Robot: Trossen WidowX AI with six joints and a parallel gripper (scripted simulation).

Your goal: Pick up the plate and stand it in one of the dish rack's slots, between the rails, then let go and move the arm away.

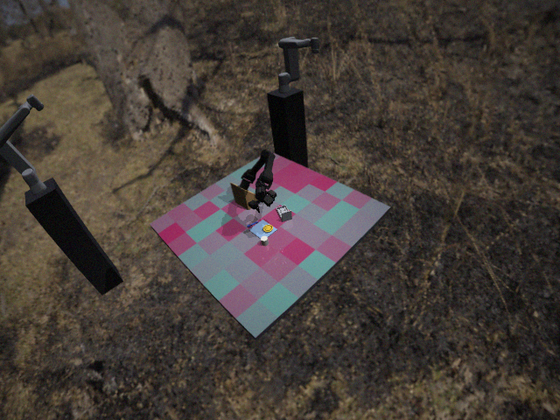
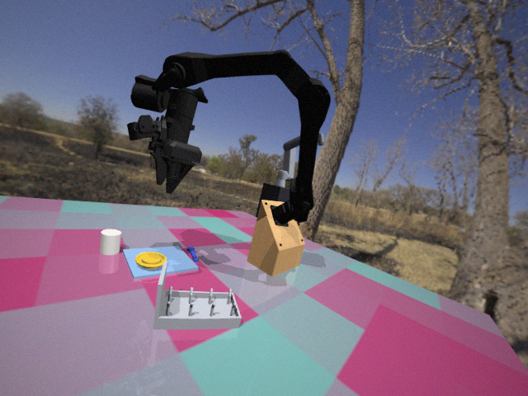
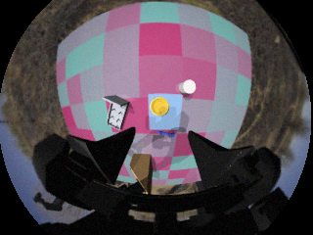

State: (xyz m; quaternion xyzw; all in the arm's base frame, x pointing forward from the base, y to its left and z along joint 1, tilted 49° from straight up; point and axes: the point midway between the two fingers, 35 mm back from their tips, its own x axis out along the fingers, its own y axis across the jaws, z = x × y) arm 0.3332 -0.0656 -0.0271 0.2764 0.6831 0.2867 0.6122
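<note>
Right now the yellow plate is 17 cm below my gripper tip. From my gripper tip the other things lie so: light blue mat 18 cm below, 3 cm to the right, 3 cm behind; then small blue spoon 18 cm below, 12 cm behind, 5 cm to the right; then white cup 16 cm below, 9 cm to the right, 8 cm ahead.
</note>
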